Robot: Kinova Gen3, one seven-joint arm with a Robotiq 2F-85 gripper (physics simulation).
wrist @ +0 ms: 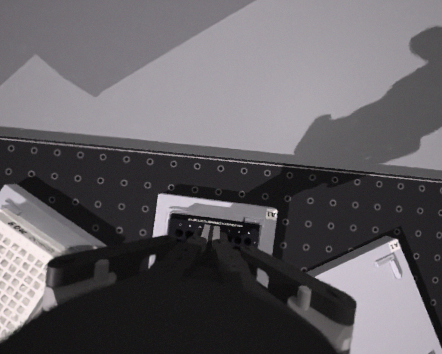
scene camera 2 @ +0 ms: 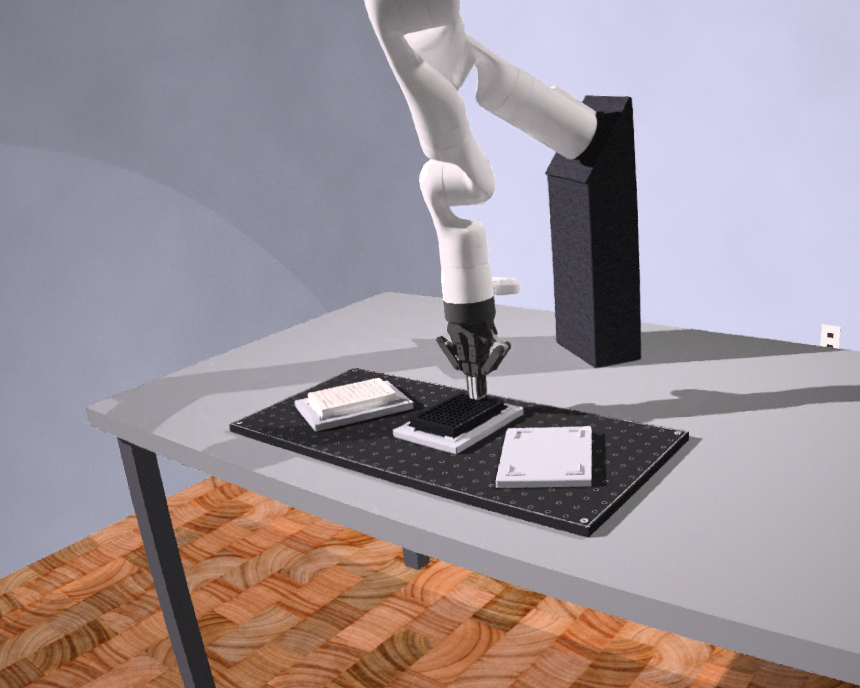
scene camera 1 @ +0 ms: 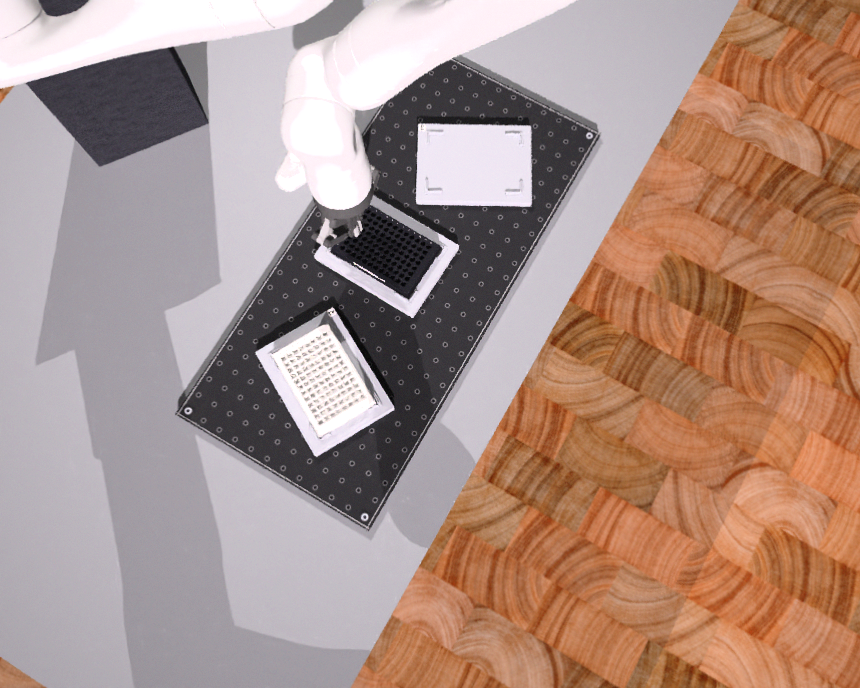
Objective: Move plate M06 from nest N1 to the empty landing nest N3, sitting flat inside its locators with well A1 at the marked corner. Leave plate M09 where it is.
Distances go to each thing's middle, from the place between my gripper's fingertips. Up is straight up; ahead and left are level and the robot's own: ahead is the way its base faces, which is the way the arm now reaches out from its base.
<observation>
I see the black well plate (scene camera 1: 390, 252) 50 mm ahead of my hand and 10 mm below it. Also, from my hand: white well plate (scene camera 1: 328, 387) (200 mm to the right, 60 mm ahead, 10 mm below).
</observation>
